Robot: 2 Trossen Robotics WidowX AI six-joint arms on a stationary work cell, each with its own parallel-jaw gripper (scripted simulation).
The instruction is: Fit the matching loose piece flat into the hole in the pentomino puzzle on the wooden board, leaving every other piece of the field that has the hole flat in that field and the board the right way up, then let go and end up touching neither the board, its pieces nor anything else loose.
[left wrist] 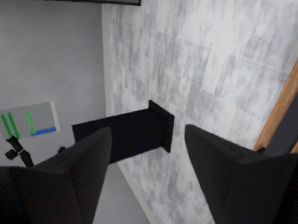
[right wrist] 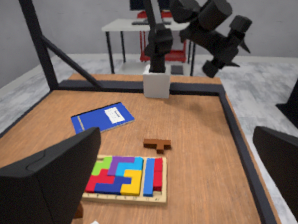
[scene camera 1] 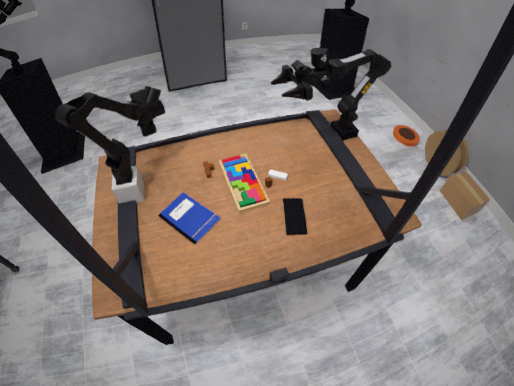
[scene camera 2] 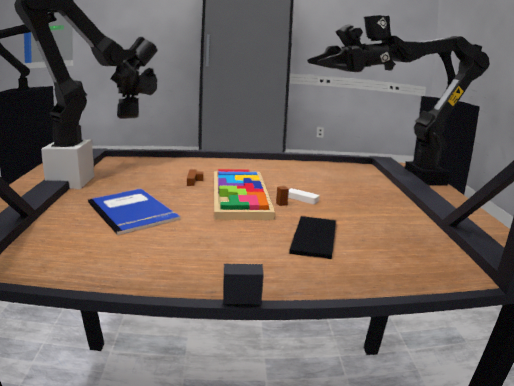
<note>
In view: the left gripper (scene camera 2: 130, 97), the right gripper (scene camera 2: 312, 61) and a black pad (scene camera 2: 314, 237).
The black pad is seen too in scene camera 1 (scene camera 1: 295, 221). The left gripper also shows in the left wrist view (left wrist: 148, 132) and in the right wrist view (right wrist: 244, 59). The right gripper is seen too in the right wrist view (right wrist: 176, 133) and in scene camera 1 (scene camera 1: 276, 89). The left wrist view does not show the black pad: it is out of frame. The right wrist view misses the black pad: it is out of frame.
</note>
